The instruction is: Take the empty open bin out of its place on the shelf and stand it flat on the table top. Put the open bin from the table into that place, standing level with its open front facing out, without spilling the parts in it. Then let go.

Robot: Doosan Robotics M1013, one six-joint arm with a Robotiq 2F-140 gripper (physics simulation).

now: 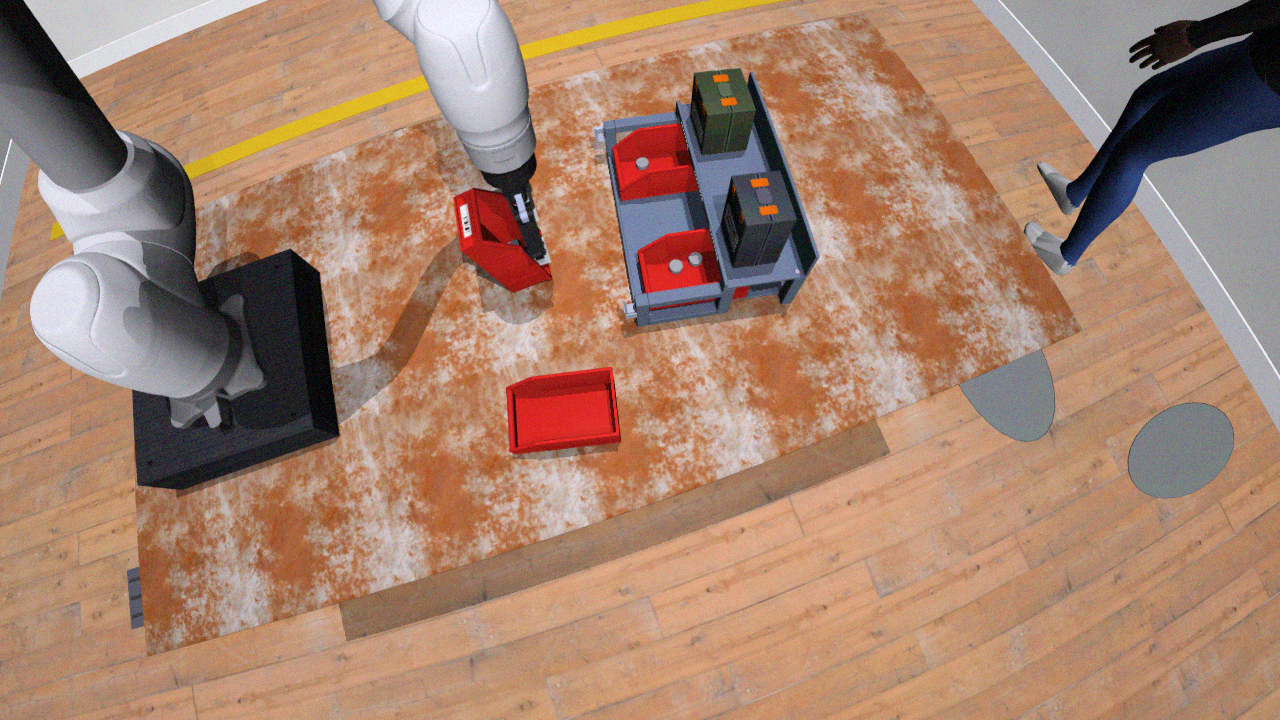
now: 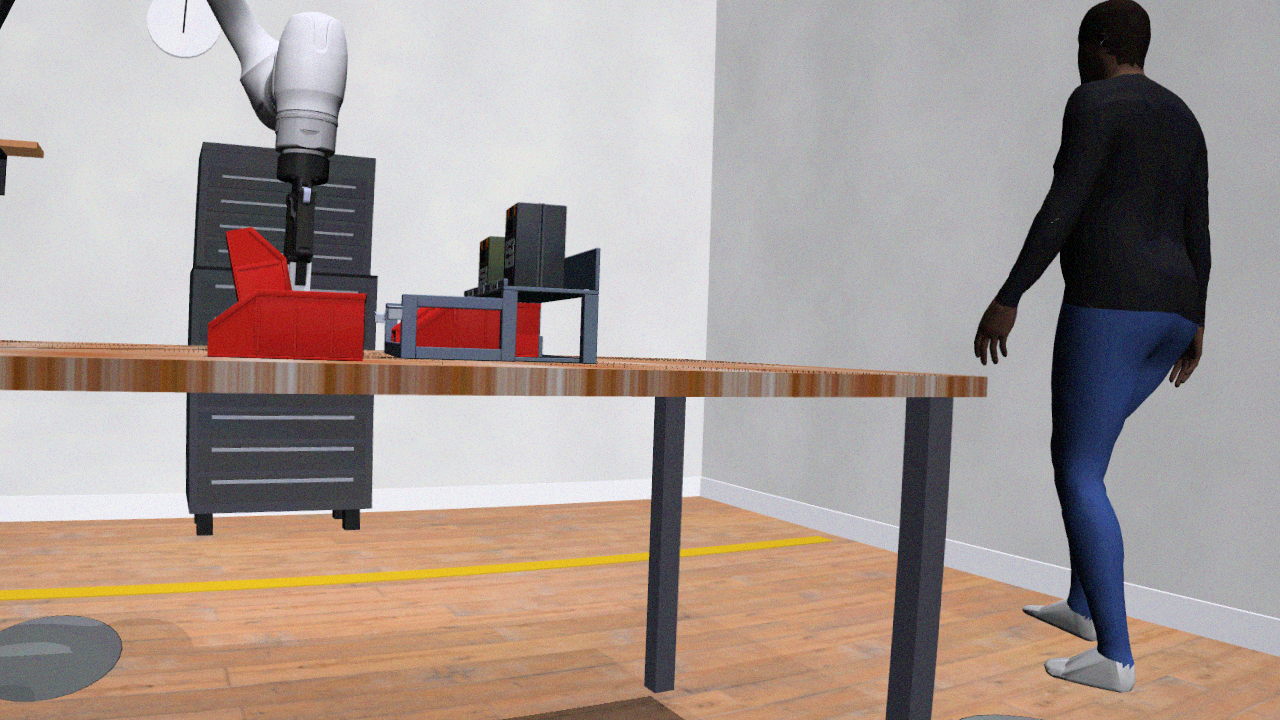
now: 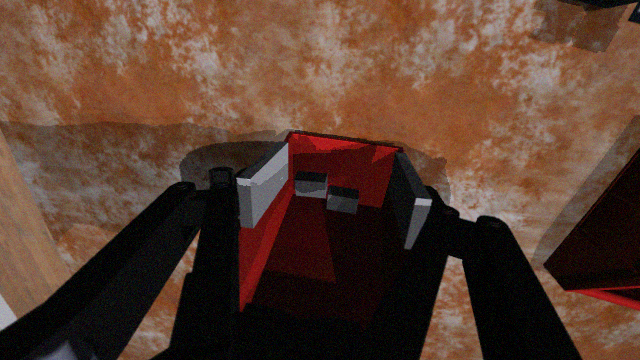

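Seen in the pictures: gripper, fingertip midpoint: (image 3: 338, 166); arm's base, link origin: (image 1: 212, 360).
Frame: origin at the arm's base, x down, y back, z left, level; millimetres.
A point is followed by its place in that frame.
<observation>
The bin with parts (image 1: 503, 252) @(x -41, y -530, z -107 mm) (image 2: 259, 265) @(x -30, y -522, z -107 mm) (image 3: 345, 165) @(x 77, y -569, z -68 mm) is red and tilted steeply, its labelled end up, above the table. Two grey parts (image 3: 311, 185) @(x 66, y -555, z -36 mm) (image 3: 343, 200) @(x 69, y -536, z -64 mm) lie inside by its far end wall. My gripper (image 1: 533, 245) @(x 31, y -586, z -68 mm) (image 2: 301, 274) (image 3: 338, 166) @(x 31, y -586, z -68 mm) has its fingers spread inside this bin, against both side walls, and holds it. The empty bin (image 1: 563, 414) @(x 88, y -498, z -341 mm) (image 2: 290, 331) @(x 60, y -484, z -395 mm) (image 3: 600, 260) @(x 51, y -478, z -285 mm) stands flat on the table top (image 1: 393, 546) @(x 91, y -161, z -405 mm). The shelf (image 1: 720, 170) @(x -11, y -913, z -118 mm) (image 2: 508, 313) @(x 26, y -808, z -311 mm) has a free place (image 1: 660, 223) @(x 85, y -804, z -108 mm) between two red bins.
The red bins on the shelf (image 1: 657, 174) @(x 21, y -828, z -52 mm) (image 1: 662, 273) @(x 82, y -756, z -201 mm) hold round grey parts. A green case (image 1: 723, 120) @(x -90, y -928, z -84 mm) and a dark case (image 1: 759, 228) @(x -120, y -849, z -294 mm) (image 2: 541, 243) @(x -75, y -864, z -300 mm) stand on the upper deck. A person (image 1: 1154, 134) (image 2: 1132, 197) stands beyond the table's far right end.
</observation>
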